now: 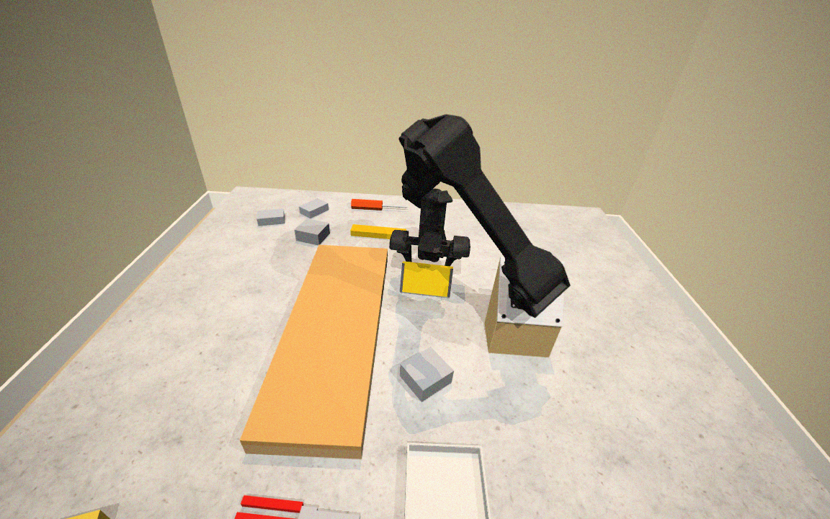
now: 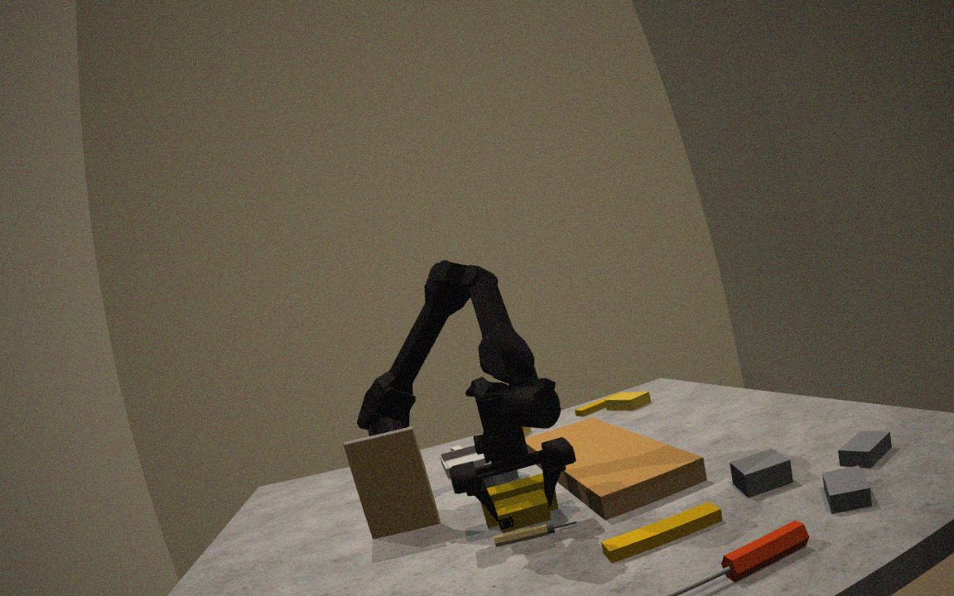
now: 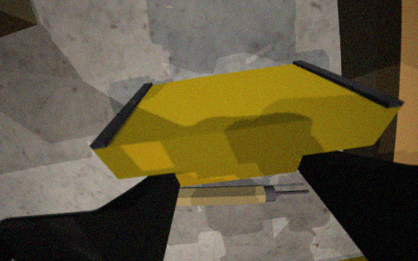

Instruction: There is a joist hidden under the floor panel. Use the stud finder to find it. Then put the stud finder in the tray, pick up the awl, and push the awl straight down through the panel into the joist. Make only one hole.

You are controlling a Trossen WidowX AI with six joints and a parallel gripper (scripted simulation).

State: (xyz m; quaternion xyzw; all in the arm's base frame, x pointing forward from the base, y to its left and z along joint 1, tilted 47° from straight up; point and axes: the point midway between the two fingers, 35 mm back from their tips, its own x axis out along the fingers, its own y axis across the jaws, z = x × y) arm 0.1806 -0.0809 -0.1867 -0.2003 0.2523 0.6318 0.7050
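Right now my gripper tip is 10 mm short of the wooden-handled awl, 50 mm to the left of it and 20 mm above it. Also, from my gripper tip: square light (30 mm behind, 10 mm below); white tray (10 mm behind, 510 mm to the left, 10 mm below); stud finder (10 mm behind, 10 mm to the left).
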